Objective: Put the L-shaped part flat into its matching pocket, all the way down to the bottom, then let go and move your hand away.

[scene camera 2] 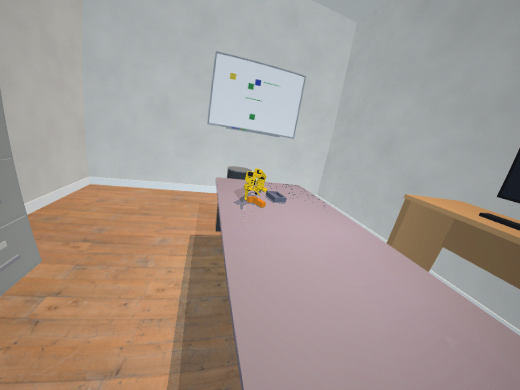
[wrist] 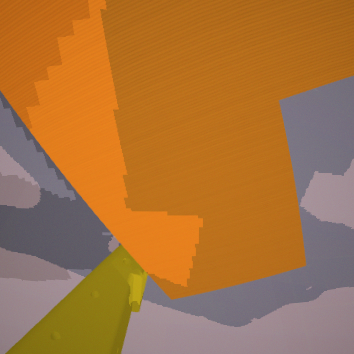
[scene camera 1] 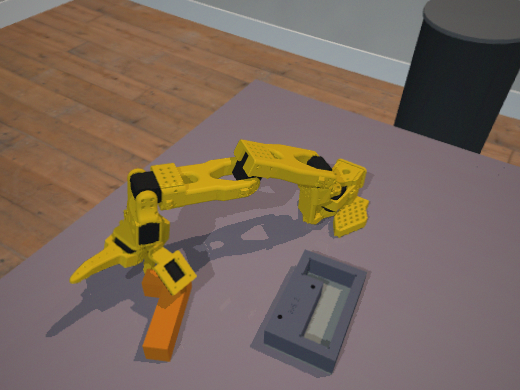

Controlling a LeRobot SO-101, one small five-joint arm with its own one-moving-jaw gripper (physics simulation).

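Pixels of known places: end effector, tool point: (scene camera 2: pixel 245 199) (wrist: pixel 160 245) (scene camera 1: pixel 145 273); arm's base, origin of the base link: (scene camera 2: pixel 260 190) (scene camera 1: pixel 327 219).
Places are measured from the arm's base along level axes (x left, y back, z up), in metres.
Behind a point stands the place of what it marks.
Observation:
The orange L-shaped part (scene camera 1: pixel 167 322) @[y -0.294, x -0.081, z 0.030 m] (scene camera 2: pixel 257 201) @[y -0.295, x -0.103, z 0.022 m] (wrist: pixel 210 150) lies on the table, to the left of the grey pocket block and apart from it. Its short leg is partly hidden under the wrist in scene camera 1. The grey block (scene camera 1: pixel 300 351) @[y -0.235, x 0.075, z 0.024 m] (scene camera 2: pixel 276 197) @[y -0.238, x 0.038, z 0.037 m] has an L-shaped pocket (scene camera 1: pixel 324 312) @[y -0.160, x 0.073, z 0.005 m] with a pale floor, and no part is in it. My gripper (scene camera 1: pixel 110 276) is fully open and empty, with its moving jaw swung far left. In the wrist view the fixed jaw (wrist: pixel 82 310) @[y -0.231, x -0.156, z 0.034 m] reaches the near left edge of the part; the moving jaw is out of that picture.
The arm's base (scene camera 1: pixel 325 195) @[y -0.040, x 0.004, z 0.090 m] stands behind the grey block. The arm reaches left over the mauve table (scene camera 1: pixel 425 300) @[y -0.063, x 0.178, z 0.000 m] (scene camera 2: pixel 320 280) @[y -0.915, x -0.043, z 0.000 m]. A dark bin (scene camera 1: pixel 455 85) (scene camera 2: pixel 238 173) stands beyond the table, and a wooden desk (scene camera 2: pixel 415 225) stands to the right.

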